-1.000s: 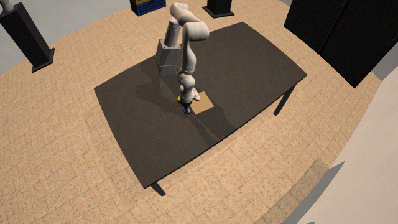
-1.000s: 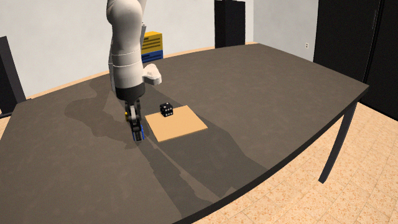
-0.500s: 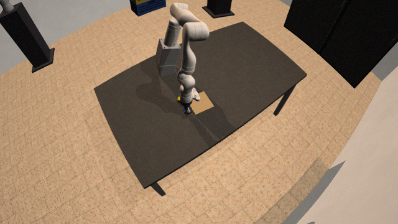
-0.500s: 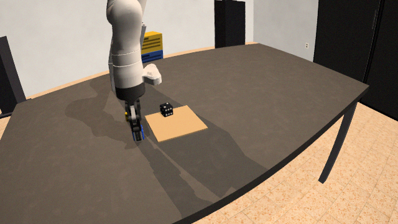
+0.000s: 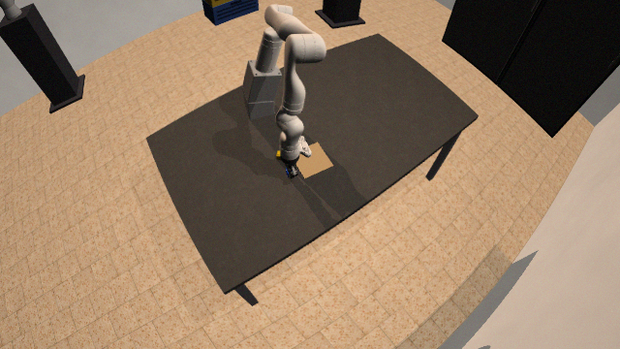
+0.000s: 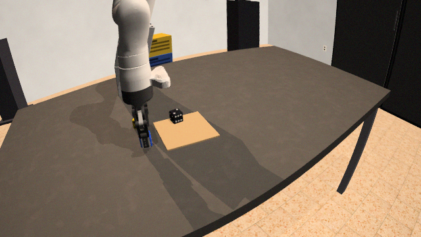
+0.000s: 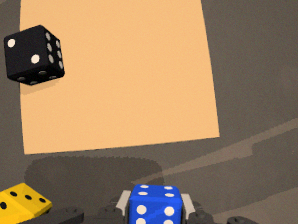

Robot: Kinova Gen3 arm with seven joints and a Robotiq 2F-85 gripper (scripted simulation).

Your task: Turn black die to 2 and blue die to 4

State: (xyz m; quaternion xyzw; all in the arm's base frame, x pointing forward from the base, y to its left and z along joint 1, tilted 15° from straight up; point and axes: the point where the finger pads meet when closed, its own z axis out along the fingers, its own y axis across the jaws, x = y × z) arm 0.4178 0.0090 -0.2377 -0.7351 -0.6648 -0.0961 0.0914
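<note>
Right now my hand is 100 mm past the yellow die and 10 mm above it. Round my hand: blue die: right at my hand; tan mat: 30 mm behind, 110 mm to the left, 20 mm below; black die: 80 mm behind, 100 mm to the left.
</note>
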